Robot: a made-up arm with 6 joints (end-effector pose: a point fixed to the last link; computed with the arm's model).
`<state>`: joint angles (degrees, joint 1 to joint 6).
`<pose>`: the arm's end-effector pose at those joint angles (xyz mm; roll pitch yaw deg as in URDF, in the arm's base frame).
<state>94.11 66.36 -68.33 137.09 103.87 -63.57</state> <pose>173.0 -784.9 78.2 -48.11 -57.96 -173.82</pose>
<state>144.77 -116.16 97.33 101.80 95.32 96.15</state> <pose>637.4 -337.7 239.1 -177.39 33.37 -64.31</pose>
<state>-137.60 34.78 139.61 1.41 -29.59 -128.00</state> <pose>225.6 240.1 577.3 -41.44 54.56 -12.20</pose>
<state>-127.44 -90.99 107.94 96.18 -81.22 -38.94</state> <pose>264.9 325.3 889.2 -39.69 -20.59 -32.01</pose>
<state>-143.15 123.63 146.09 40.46 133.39 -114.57</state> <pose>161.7 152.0 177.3 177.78 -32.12 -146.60</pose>
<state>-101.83 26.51 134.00 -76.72 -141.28 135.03</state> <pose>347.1 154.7 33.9 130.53 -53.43 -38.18</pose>
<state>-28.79 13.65 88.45 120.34 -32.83 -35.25</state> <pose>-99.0 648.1 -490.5 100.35 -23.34 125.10</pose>
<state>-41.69 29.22 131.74 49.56 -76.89 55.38</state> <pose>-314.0 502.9 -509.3 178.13 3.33 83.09</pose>
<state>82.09 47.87 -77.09 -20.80 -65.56 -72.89</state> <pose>272.6 -933.5 -14.9 20.00 19.80 -1.02</pose>
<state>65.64 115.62 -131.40 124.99 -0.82 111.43</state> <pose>-224.5 -777.5 -348.8 53.99 52.66 -9.97</pose>
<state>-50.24 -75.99 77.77 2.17 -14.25 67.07</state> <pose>129.6 658.8 -475.1 130.38 14.13 11.08</pose>
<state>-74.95 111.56 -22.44 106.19 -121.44 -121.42</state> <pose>-73.0 742.1 186.9 -43.03 -1.97 54.90</pose>
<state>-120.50 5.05 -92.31 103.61 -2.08 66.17</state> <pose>25.5 379.1 864.1 -94.99 -40.72 90.69</pose>
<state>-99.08 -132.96 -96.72 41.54 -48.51 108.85</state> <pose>372.2 409.5 144.7 25.35 -23.43 48.00</pose>
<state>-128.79 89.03 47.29 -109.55 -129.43 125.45</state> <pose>81.7 526.4 -117.0 145.58 10.82 -136.73</pose>
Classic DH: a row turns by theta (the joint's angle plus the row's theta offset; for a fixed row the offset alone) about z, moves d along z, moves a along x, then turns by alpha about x. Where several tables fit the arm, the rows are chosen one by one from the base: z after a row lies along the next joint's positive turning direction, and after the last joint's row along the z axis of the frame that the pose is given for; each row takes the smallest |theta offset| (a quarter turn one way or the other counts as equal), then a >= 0, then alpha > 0; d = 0 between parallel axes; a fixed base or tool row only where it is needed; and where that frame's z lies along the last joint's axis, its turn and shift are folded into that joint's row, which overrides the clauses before.
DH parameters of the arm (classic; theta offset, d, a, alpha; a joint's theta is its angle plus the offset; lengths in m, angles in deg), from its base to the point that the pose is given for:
base (fixed): -90 0.0898 0 90
joint 1: 0 -0.1055 -0.0242 -90
joint 2: -90 -0.6134 0.0307 90
joint 3: 0 0.1058 0.0852 -90
joint 4: 90 -0.2005 0.0967 90
joint 5: 0 -0.1007 -0.0692 -90
joint 6: 17.5 0 0.2458 0
tool (fixed): 72.5 0.2127 0 0

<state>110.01 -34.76 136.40 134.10 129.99 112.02</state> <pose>139.0 -233.9 -304.2 82.50 40.94 -164.90</pose>
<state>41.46 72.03 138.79 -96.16 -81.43 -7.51</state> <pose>128.1 19.1 -25.3 -99.02 -19.26 -6.17</pose>
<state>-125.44 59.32 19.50 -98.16 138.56 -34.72</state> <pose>37.7 703.6 610.6 -39.30 12.71 -9.10</pose>
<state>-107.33 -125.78 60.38 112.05 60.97 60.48</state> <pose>581.2 378.9 234.8 97.76 -31.95 -20.42</pose>
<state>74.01 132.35 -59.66 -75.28 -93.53 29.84</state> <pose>229.8 -926.4 -434.9 95.48 11.41 29.92</pose>
